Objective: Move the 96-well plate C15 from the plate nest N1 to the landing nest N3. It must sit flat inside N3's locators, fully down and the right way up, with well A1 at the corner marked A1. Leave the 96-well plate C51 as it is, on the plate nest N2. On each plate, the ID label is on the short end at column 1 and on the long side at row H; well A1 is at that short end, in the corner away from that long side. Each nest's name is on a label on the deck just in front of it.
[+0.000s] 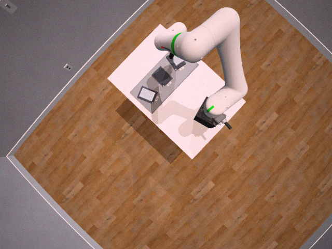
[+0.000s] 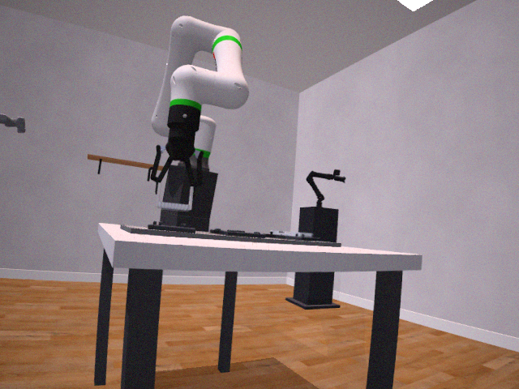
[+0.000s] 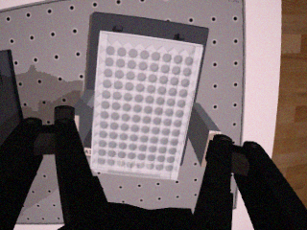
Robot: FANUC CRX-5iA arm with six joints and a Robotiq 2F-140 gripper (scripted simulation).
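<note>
My hand is 200 mm to the right of the landing nest N3, 80 mm above it and 40 mm past it. Round my hand: N3 label (200 mm to the left, 130 mm behind, 90 mm below); N1 label (100 mm behind, 90 mm below, 10 mm to the left).
</note>
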